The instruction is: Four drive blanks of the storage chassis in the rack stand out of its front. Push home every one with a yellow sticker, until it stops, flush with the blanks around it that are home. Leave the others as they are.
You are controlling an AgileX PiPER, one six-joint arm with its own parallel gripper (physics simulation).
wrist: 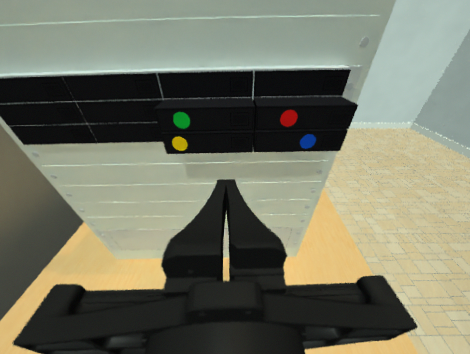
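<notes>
The storage chassis shows as a grid of black drive blanks in three rows in the rack (pixel 125 175). Four blanks stand out at its right end. The green-stickered blank (pixel 210 119) is at the left of the middle row, with the yellow-stickered blank (pixel 212 144) directly below it. The red-stickered blank (pixel 320 117) is to the right of the green one, with the blue-stickered blank (pixel 280 141) below it. The other blanks (pixel 117 86) sit flush. My gripper (pixel 226 189) is shut and empty, its tips showing below the yellow-stickered blank in the view, apart from it.
Pale rack panels lie above and below the blanks. A wooden surface (pixel 145 280) shows under the rack. A dark grey-brown surface (pixel 30 215) is at the left edge. Tiled floor (pixel 400 200) and a pale wall (pixel 400 65) are at the right.
</notes>
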